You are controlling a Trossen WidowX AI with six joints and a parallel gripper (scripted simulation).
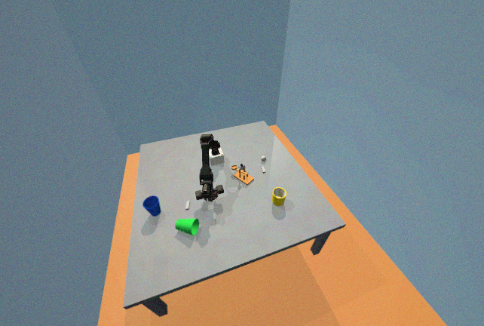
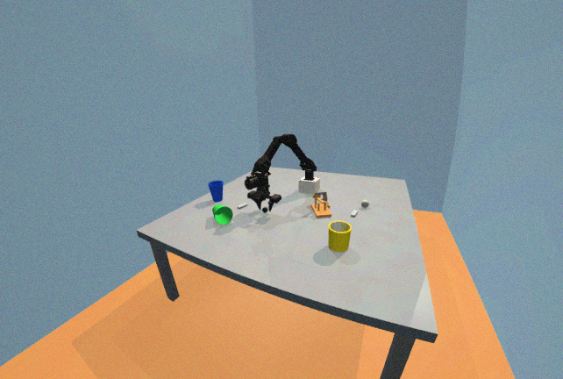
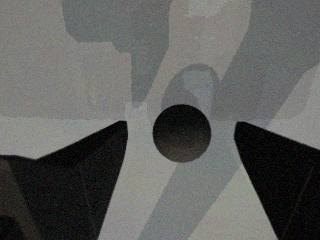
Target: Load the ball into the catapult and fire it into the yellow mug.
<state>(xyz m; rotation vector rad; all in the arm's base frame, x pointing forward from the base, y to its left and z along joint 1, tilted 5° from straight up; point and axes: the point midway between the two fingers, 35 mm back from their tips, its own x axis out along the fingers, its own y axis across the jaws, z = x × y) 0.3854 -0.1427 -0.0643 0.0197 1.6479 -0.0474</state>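
My gripper tip is 28 cm to the right of the orange catapult, 15 cm past it and 4 cm below it. The rest, counted from my gripper tip: black ball: right at my gripper tip; yellow mug: 44 cm to the left, 18 cm ahead, 2 cm above; blue cup: 37 cm to the right, 4 cm behind, 2 cm above.
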